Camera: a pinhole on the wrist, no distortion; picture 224 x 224 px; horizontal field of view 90.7 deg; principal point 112.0 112.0 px. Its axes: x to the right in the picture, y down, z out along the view. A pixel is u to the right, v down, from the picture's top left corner.
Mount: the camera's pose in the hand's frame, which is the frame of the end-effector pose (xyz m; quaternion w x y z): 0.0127 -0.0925 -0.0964 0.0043 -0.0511 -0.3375 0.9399
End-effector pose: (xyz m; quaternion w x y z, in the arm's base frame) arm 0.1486 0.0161 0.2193 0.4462 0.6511 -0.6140 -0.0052
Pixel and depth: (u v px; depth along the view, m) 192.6 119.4 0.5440
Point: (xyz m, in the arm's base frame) 0.2537 0.1473 -0.4362
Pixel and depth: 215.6 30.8 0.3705
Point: -0.0443 0.1145 -0.2420
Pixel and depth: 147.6 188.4 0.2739
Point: 0.4575 0.0404 -0.0644
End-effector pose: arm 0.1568 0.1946 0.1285 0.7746 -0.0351 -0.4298 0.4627
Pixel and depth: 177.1 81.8 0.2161
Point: 0.1854 -0.0418 0.1823
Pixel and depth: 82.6 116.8 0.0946
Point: 0.2870 0.1349 0.2022
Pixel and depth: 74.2 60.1 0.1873
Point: 0.1923 0.1154 0.2982
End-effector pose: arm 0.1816 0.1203 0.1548 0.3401 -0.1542 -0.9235 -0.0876
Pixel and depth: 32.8 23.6 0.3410
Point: -0.2275 0.1630 0.0174
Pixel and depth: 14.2 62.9 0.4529
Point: -0.4118 0.0862 0.0642
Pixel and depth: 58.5 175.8 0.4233
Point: -0.1965 -0.3373 0.1720
